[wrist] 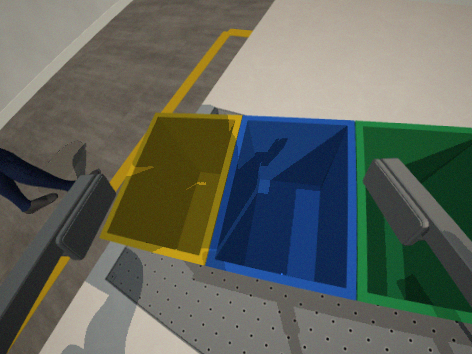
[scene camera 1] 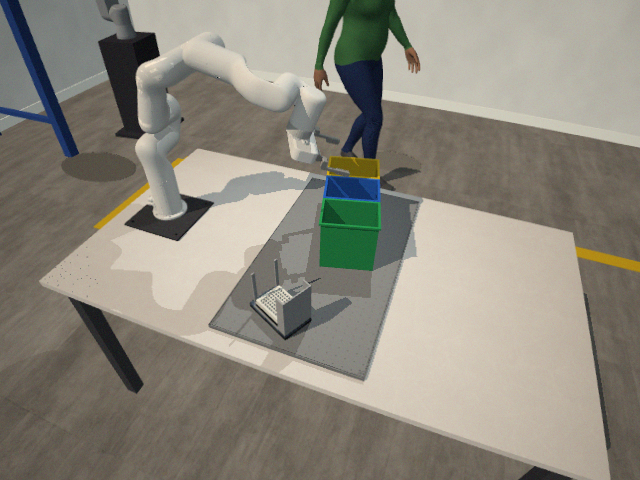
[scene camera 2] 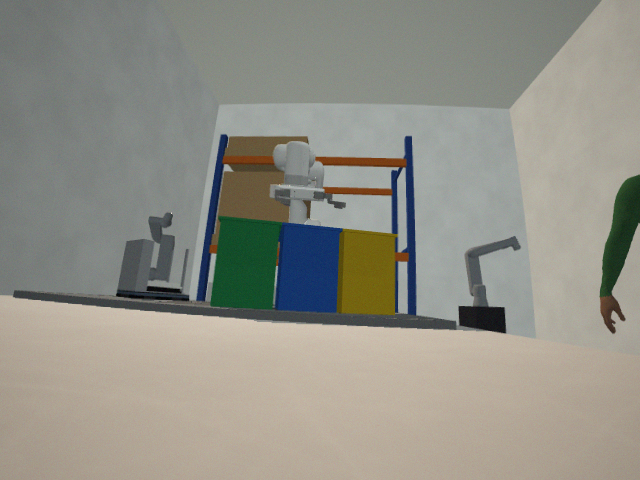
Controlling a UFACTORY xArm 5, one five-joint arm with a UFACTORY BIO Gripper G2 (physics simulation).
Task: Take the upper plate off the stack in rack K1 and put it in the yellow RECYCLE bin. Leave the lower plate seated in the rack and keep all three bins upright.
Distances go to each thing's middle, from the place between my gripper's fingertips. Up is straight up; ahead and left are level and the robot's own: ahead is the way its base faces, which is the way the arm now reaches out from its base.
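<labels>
The blue bin (scene camera 2: 307,279) is 18 cm below my hand, and it's 4 cm ahead of my hand and 2 cm to the right of it. Then there's the yellow bin (scene camera 2: 366,269), which is 11 cm to the left of my hand, 2 cm ahead of it and 18 cm below it. As for the green bin (scene camera 2: 244,277), that one's 15 cm to the right of my hand and 6 cm ahead of it, 18 cm below it too.
</labels>
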